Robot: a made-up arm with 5 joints.
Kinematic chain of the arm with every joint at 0, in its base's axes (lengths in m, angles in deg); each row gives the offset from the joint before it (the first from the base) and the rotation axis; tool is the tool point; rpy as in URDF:
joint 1: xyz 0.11 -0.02 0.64 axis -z
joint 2: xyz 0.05 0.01 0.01 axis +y
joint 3: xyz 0.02 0 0.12 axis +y
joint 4: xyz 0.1 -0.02 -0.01 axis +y
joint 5: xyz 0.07 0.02 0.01 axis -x
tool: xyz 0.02 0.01 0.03 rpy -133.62 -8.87 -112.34
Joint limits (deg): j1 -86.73..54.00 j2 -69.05..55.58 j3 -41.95..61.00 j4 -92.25..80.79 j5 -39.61..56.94
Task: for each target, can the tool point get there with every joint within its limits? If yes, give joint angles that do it. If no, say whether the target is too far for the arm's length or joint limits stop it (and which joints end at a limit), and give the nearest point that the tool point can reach.
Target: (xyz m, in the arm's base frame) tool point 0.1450 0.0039 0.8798
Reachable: yes | joints -13.71 -32.45 5.43 -73.16 -9.47
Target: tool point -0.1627 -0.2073 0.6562
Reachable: no: joint limits stop it (at a limit: joint 2, joint 3) | nearest point -0.0272 -0.1142 0.7567 | short by 0.193 m
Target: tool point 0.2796 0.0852 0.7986
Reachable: yes | joints -27.26 -29.98 1.63 55.24 -7.78
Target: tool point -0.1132 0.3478 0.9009
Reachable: no: too far | nearest point 0.0854 0.2616 0.8393 | short by 0.225 m
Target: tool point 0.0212 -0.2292 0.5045
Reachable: no: joint limits stop it (at a limit: joint 1, joint 2, joint 5) | nearest point 0.1780 -0.1160 0.5072 | short by 0.193 m
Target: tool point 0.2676 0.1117 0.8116
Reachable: yes | joints -30.72 -22.10 -16.38 65.00 27.43
